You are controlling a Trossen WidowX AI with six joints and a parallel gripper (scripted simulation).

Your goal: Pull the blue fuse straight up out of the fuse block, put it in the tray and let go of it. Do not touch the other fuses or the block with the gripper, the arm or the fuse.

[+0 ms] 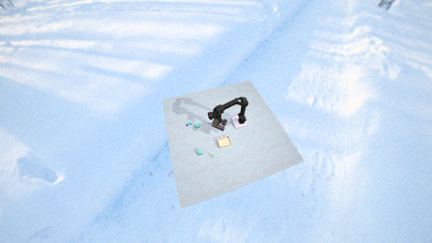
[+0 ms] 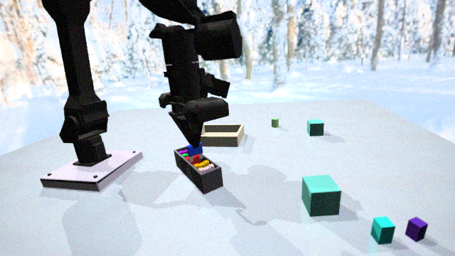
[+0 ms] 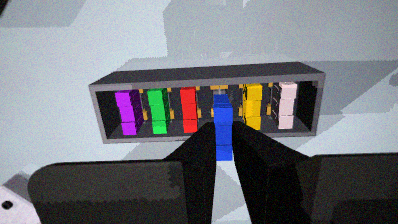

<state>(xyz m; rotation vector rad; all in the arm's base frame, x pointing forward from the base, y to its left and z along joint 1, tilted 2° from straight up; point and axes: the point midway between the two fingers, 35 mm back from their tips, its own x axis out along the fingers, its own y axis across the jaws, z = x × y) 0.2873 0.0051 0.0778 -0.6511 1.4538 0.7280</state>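
The red fuse lies 2 cm behind my gripper tip, 1 cm to the left of it and 4 cm below it. Round my gripper tip: tan tray (3 cm behind, 20 cm to the left, 6 cm below); then blue fuse (1 cm below); then yellow fuse (2 cm ahead, 1 cm to the right, 4 cm below).
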